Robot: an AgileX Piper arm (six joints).
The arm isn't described. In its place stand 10 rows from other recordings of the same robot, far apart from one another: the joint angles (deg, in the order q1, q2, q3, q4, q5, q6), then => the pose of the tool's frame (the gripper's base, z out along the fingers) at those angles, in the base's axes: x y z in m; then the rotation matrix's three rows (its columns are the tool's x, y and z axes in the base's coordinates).
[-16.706, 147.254, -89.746, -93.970, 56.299, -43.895] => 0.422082 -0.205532 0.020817; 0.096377 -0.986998 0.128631; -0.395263 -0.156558 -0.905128; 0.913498 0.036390 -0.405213
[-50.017, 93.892, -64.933, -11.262, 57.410, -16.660] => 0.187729 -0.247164 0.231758; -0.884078 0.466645 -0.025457; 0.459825 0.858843 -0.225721; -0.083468 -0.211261 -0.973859
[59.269, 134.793, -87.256, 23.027, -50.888, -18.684] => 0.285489 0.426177 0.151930; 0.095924 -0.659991 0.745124; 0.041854 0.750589 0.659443; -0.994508 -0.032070 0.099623
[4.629, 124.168, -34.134, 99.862, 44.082, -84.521] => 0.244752 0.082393 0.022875; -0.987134 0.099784 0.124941; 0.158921 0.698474 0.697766; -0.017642 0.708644 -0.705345
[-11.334, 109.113, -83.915, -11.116, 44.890, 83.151] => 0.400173 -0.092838 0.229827; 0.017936 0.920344 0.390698; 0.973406 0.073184 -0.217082; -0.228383 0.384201 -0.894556
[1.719, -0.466, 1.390, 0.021, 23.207, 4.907] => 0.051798 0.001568 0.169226; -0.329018 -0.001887 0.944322; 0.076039 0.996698 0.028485; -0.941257 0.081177 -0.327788
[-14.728, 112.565, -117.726, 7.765, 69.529, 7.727] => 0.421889 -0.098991 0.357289; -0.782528 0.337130 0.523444; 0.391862 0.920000 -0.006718; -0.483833 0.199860 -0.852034
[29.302, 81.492, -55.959, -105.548, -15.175, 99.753] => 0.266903 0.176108 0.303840; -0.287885 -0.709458 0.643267; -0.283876 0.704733 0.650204; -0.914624 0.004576 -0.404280
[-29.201, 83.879, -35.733, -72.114, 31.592, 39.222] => 0.198537 -0.162936 0.188765; -0.950338 0.235736 0.203190; 0.034197 0.728027 -0.684695; -0.309335 -0.643743 -0.699933
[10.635, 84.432, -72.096, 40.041, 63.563, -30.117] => 0.280013 0.105918 0.330540; -0.807380 -0.538302 0.241597; -0.290381 0.718955 0.631493; -0.513631 0.439699 -0.736782
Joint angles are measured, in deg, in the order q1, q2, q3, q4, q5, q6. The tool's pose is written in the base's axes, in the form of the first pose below.
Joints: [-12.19 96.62 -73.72 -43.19 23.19 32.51]
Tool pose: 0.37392 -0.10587 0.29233; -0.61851 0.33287 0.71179; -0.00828 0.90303 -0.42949; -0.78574 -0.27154 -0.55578
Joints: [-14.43 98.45 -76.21 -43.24 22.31 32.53]
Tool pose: 0.38016 -0.12226 0.29434; -0.60045 0.36503 0.71149; 0.00726 0.89219 -0.45161; -0.79963 -0.26600 -0.53836
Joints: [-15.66 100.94 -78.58 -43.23 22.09 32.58]
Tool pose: 0.38887 -0.13336 0.29013; -0.59912 0.38269 0.70328; 0.02002 0.88526 -0.46466; -0.80041 -0.26431 -0.53804
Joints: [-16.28 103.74 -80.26 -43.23 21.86 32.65]
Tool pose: 0.39823 -0.14048 0.27931; -0.61098 0.38652 0.69087; 0.03035 0.88350 -0.46744; -0.79106 -0.26463 -0.55153
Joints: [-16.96 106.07 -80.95 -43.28 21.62 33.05]
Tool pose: 0.40394 -0.14722 0.26602; -0.62711 0.39223 0.67298; 0.04784 0.88173 -0.46932; -0.77746 -0.26212 -0.57170
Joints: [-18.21 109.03 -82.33 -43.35 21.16 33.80]
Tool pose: 0.41064 -0.15883 0.25150; -0.63667 0.40949 0.65343; 0.07528 0.87632 -0.47582; -0.76745 -0.25375 -0.58875
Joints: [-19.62 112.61 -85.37 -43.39 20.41 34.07]
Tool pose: 0.42111 -0.17326 0.24065; -0.63262 0.42670 0.64631; 0.09151 0.86986 -0.48473; -0.76903 -0.24751 -0.58935
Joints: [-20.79 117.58 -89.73 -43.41 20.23 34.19]
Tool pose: 0.43582 -0.18860 0.22408; -0.63578 0.44198 0.63280; 0.10751 0.86254 -0.49443; -0.76435 -0.24632 -0.59590
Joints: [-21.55 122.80 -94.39 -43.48 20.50 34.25]
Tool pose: 0.45077 -0.20159 0.20490; -0.64352 0.45294 0.61703; 0.12041 0.85599 -0.50277; -0.75589 -0.24924 -0.60539
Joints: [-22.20 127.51 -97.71 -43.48 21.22 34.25]
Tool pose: 0.46030 -0.21233 0.18098; -0.66507 0.46118 0.58736; 0.13982 0.84952 -0.50870; -0.73357 -0.25619 -0.62947
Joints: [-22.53 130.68 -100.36 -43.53 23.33 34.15]
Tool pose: 0.46505 -0.21979 0.16525; -0.68865 0.47401 0.54871; 0.15967 0.83730 -0.52291; -0.70729 -0.27249 -0.65229
